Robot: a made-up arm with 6 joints. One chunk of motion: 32 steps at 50 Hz.
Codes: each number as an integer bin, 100 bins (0 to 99) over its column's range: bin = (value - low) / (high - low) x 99, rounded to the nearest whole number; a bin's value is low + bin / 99 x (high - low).
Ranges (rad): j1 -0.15..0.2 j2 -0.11..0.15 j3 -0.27..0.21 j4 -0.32..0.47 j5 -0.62..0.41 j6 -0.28..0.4
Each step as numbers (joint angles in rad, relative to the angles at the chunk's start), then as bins.
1 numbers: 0.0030 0.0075 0.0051 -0.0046 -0.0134 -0.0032
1 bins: 43 45 57 40 58 40
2 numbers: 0.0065 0.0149 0.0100 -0.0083 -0.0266 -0.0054
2 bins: 44 48 58 39 57 40
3 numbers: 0.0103 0.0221 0.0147 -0.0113 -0.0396 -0.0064
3 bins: 45 50 59 39 56 40
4 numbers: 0.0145 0.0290 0.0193 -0.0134 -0.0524 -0.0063
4 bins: 47 53 60 38 55 40
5 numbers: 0.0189 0.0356 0.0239 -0.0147 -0.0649 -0.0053
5 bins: 48 55 61 38 53 40
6 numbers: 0.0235 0.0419 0.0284 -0.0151 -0.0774 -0.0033
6 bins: 49 58 62 38 52 40
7 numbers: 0.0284 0.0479 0.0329 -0.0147 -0.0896 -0.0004
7 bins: 50 60 62 38 51 41
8 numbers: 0.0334 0.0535 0.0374 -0.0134 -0.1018 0.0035
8 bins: 52 62 63 38 50 41
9 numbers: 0.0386 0.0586 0.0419 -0.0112 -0.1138 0.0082
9 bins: 53 64 64 39 49 42
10 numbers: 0.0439 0.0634 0.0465 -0.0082 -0.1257 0.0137
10 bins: 55 66 65 39 48 43
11 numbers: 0.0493 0.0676 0.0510 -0.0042 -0.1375 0.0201
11 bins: 56 68 66 40 46 44
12 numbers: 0.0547 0.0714 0.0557 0.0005 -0.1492 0.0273
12 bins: 58 69 67 40 45 45
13 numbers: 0.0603 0.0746 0.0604 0.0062 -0.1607 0.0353
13 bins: 59 70 68 41 44 46
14 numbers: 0.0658 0.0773 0.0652 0.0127 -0.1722 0.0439
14 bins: 61 71 69 42 43 47
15 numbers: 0.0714 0.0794 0.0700 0.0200 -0.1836 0.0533
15 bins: 63 72 70 43 42 49
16 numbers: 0.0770 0.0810 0.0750 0.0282 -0.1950 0.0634
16 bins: 64 73 71 44 41 50
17 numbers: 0.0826 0.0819 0.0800 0.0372 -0.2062 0.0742
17 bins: 66 73 72 45 40 52
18 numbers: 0.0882 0.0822 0.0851 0.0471 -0.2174 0.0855
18 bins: 67 73 73 46 39 53
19 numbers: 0.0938 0.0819 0.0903 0.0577 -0.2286 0.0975
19 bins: 69 73 74 47 38 55
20 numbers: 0.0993 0.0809 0.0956 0.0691 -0.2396 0.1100
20 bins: 71 73 75 49 37 57
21 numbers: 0.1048 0.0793 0.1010 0.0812 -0.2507 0.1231
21 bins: 72 72 77 50 35 59
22 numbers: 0.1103 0.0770 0.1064 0.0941 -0.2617 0.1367
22 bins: 74 71 78 52 34 61
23 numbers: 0.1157 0.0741 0.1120 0.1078 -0.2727 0.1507
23 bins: 75 70 79 54 33 63
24 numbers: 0.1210 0.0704 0.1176 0.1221 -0.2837 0.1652
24 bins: 77 69 80 55 32 65
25 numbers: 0.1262 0.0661 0.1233 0.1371 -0.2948 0.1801
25 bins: 78 67 81 57 31 67
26 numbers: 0.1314 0.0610 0.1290 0.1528 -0.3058 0.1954
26 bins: 80 65 82 59 30 69
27 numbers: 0.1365 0.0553 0.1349 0.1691 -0.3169 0.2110
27 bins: 81 63 84 61 29 71
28 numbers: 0.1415 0.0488 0.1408 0.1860 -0.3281 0.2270
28 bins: 82 60 85 63 28 74
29 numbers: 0.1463 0.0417 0.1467 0.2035 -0.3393 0.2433
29 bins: 84 58 86 66 27 76
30 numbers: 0.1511 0.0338 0.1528 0.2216 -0.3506 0.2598
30 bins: 85 55 87 68 26 79
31 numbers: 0.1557 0.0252 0.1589 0.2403 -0.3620 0.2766
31 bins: 86 51 88 70 25 81
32 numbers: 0.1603 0.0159 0.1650 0.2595 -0.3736 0.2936
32 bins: 88 48 90 73 24 84
